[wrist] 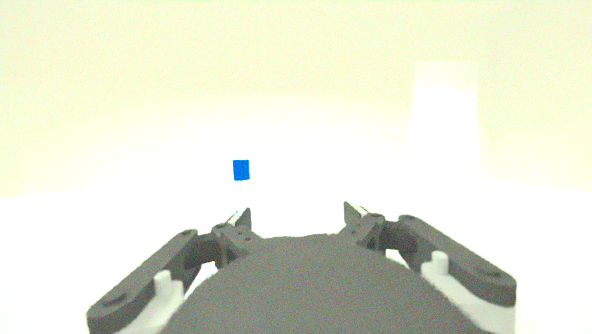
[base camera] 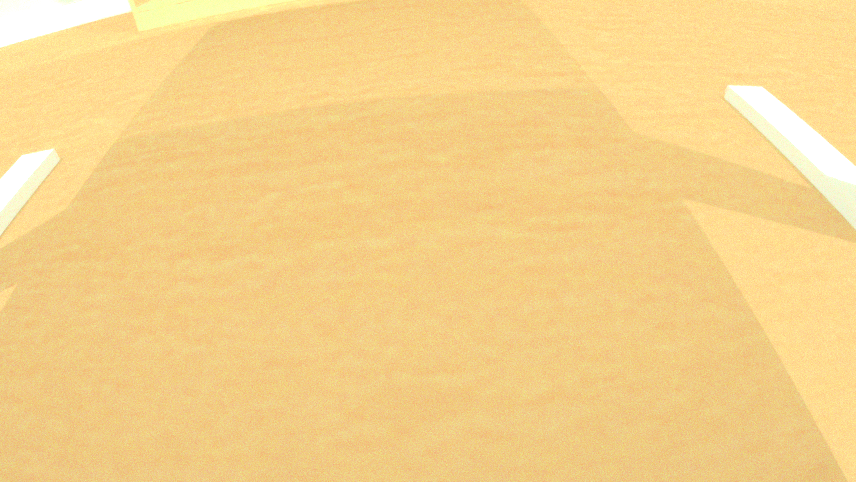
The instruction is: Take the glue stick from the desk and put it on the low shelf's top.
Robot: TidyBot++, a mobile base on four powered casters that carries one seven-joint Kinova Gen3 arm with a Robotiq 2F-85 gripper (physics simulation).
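Places are measured from the arm's base along level axes (x ahead, y left, z up), in centimetres.
Pixels of known places: gripper, between the fingertips: (wrist: 297, 214).
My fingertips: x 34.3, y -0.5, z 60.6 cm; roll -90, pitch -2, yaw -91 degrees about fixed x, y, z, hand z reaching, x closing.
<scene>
Behind a point stands the place of what it marks.
The glue stick (wrist: 241, 170) @[x 47.9, y 8.2, z 63.6 cm] shows in the wrist view as a blue cap left of centre, ahead of the left fingertip. Its pale body blends into the glare, and a tiny blue spot shows by the left fingertip. It looks upright on the white desk (wrist: 60, 235) @[x 44.2, y 33.2, z 55.4 cm], whose surface is washed out. My gripper (wrist: 297, 214) @[x 34.3, y -0.5, z 60.6 cm] is open and empty, with the glue stick ahead and to the left of the gap between its fingers. The low shelf does not show in the wrist view. A pale yellow piece (base camera: 164, 13) @[x 152.7, y 77.1, z -35.7 cm] at the base view's top left may be its lower part.
In the base view, two white foot bars (base camera: 26, 179) (base camera: 784, 134) lie on the wooden floor (base camera: 419, 269) @[x 45.3, y 2.0, z -39.6 cm] at left and right. Broad shadows cross the floor. A bright pale upright panel (wrist: 445, 115) @[x 202.5, y -175.1, z 103.9 cm] shows against the wall at the right in the wrist view.
</scene>
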